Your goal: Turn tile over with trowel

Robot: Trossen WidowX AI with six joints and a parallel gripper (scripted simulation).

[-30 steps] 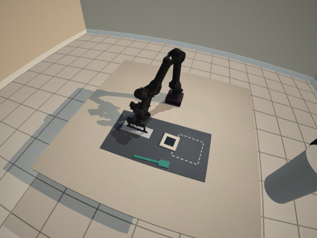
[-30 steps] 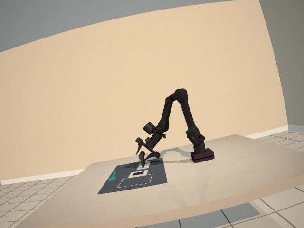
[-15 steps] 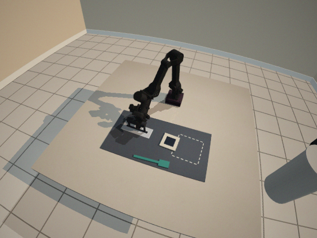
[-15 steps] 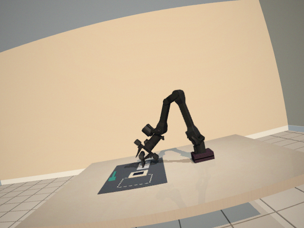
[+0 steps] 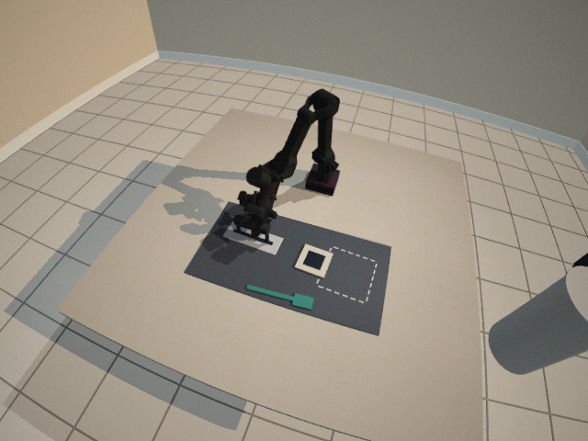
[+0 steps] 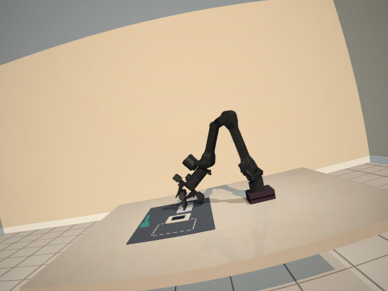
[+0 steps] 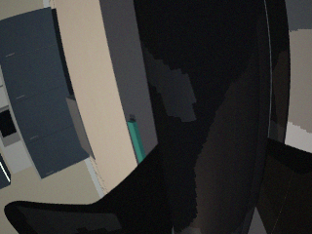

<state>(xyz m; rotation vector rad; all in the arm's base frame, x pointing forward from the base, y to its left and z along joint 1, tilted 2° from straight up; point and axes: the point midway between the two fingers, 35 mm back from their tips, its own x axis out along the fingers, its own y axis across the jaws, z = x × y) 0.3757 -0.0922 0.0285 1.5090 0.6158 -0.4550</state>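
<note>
Right now the dark mat is 14 cm to the left of my gripper tip, 7 cm below it and 1 cm behind it. Also, from my gripper tip: tile 21 cm to the left, 4 cm below, 3 cm behind; then green flat tool 18 cm to the left, 13 cm ahead, 4 cm below; then trowel 3 cm behind, 1 cm below.
</note>
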